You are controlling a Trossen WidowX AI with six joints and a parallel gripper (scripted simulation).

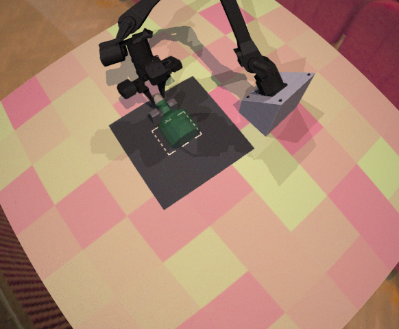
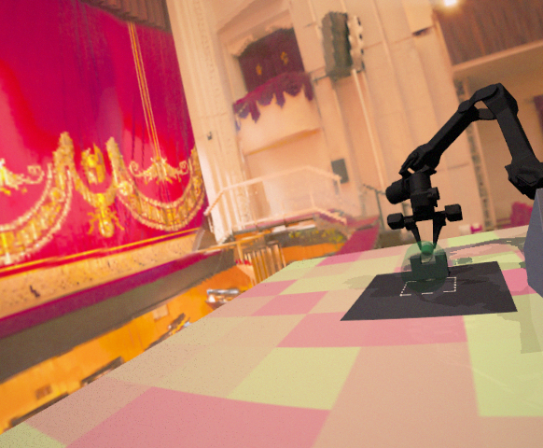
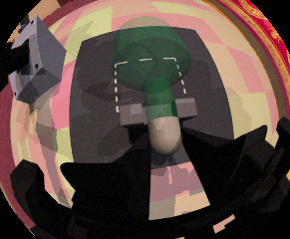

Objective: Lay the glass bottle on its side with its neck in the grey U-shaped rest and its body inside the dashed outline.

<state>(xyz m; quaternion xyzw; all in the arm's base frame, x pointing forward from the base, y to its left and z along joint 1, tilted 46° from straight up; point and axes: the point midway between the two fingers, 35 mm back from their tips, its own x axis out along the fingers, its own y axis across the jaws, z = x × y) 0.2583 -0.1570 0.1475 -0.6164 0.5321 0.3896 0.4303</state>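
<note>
Right now my gripper tip is 10 mm short of the dark mat, 110 mm to the right of it and 70 mm above it. The rest, counted from my gripper tip: green glass bottle: 50 mm to the left.
</note>
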